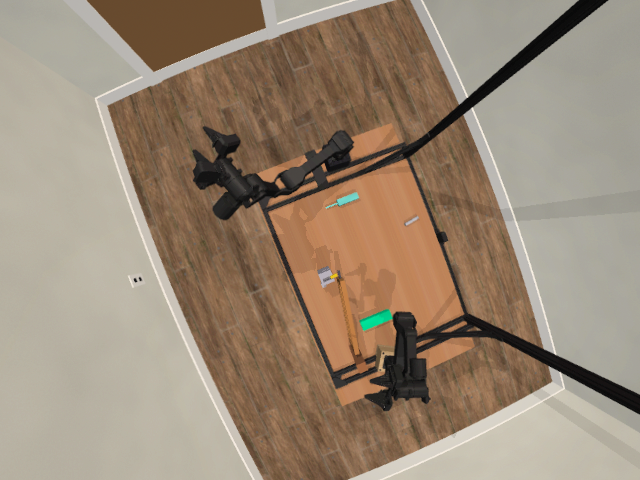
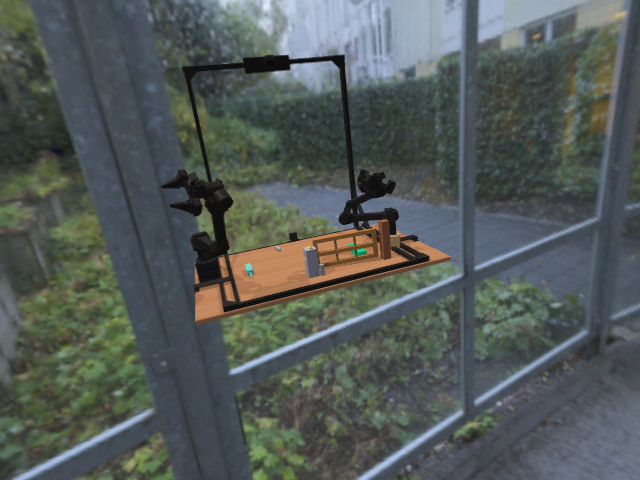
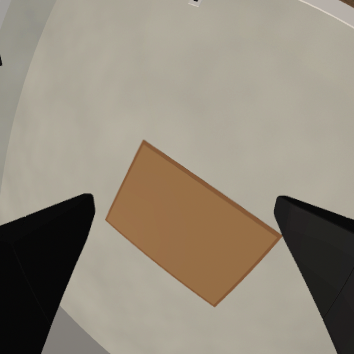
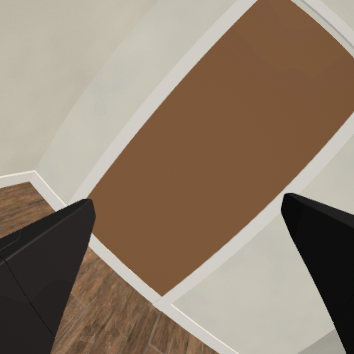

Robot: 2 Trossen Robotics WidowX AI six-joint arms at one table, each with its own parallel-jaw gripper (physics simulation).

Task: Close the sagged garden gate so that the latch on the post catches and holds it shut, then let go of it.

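Seen in the pictures: left gripper, fingertip midpoint: point(image 1: 367, 389) point(image 2: 376, 184) point(image 3: 186, 204); right gripper, fingertip midpoint: point(image 1: 198, 138) point(image 2: 165, 196) point(image 4: 189, 205); left arm's base, link origin: point(image 1: 390, 362) point(image 2: 390, 233); right arm's base, link origin: point(image 1: 337, 152) point(image 2: 205, 259).
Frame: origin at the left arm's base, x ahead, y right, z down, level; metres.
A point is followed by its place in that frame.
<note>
The wooden gate point(image 1: 347, 315) {x 0.220, y -0.254, z -0.085 m} point(image 2: 343, 236) {x 0.212, y -0.253, z -0.078 m} stands upright on the table between a brown hinge post point(image 1: 360, 363) {x 0.036, y -0.173, z -0.120 m} point(image 2: 384, 240) {x 0.019, y -0.186, z -0.025 m} and a grey latch post point(image 1: 324, 277) {x 0.360, y -0.372, z -0.062 m} point(image 2: 311, 262) {x 0.352, y -0.390, z 0.000 m}. A yellow piece point(image 1: 334, 276) {x 0.370, y -0.331, z -0.058 m} point(image 2: 309, 248) {x 0.366, y -0.344, z -0.054 m} reaches from the gate's free end to the top of the grey post; whether the latch has caught is too small to tell. My left gripper point(image 1: 368, 389) {x 0.039, y -0.189, z -0.311 m} point(image 2: 376, 181) {x 0.039, y -0.189, z -0.311 m} point(image 3: 186, 204) {x 0.039, y -0.189, z -0.311 m} is open and empty, raised near the hinge-post end. My right gripper point(image 1: 199, 139) {x 0.735, y -0.806, z -0.440 m} point(image 2: 166, 195) {x 0.735, y -0.806, z -0.440 m} point(image 4: 189, 205) {x 0.735, y -0.806, z -0.440 m} is open and empty, beyond the table edge, far from the gate.
A green block point(image 1: 375, 319) {x 0.183, y -0.093, z 0.043 m} point(image 2: 357, 251) {x 0.166, y -0.149, z 0.043 m} lies beside the gate, and a beige block point(image 1: 383, 356) {x 0.026, y -0.037, z 0.000 m} point(image 2: 394, 240) {x -0.022, y -0.050, z 0.024 m} is near the hinge post. A teal-handled tool point(image 1: 347, 198) {x 0.721, y -0.315, z 0.048 m} point(image 2: 249, 269) {x 0.699, y -0.346, z 0.048 m} and a small grey cylinder point(image 1: 411, 220) {x 0.673, y 0.008, z 0.060 m} point(image 2: 277, 249) {x 0.669, y -0.002, z 0.069 m} lie apart. Black rails point(image 1: 300, 299) {x 0.222, y -0.457, z 0.063 m} border the table.
</note>
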